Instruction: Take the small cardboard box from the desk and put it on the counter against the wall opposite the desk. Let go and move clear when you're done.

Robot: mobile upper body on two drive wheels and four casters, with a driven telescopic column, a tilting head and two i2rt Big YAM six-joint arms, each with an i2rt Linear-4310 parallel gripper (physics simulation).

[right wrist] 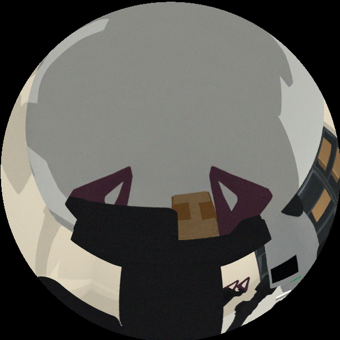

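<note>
The small cardboard box [194,216], brown with darker tape-like patches, shows in the right wrist view low between the fingers, nearer the right-hand finger. It appears to rest on a wide grey surface [160,100]; its lower edge is hidden by the black gripper body. My right gripper [170,170] is open, its two maroon fingers spread wide, with nothing gripped. My left gripper [243,278] shows small at the lower right, apart from the box; its maroon fingers look open and empty. Whether the grey surface is the desk or the counter cannot be told from this view.
A dark rack [312,181] with brown boxes stands at the right edge. A pale grey body with a black panel [284,269] is at the lower right, near a dark arm [246,306]. Beige wall [15,150] shows past the grey surface's left edge.
</note>
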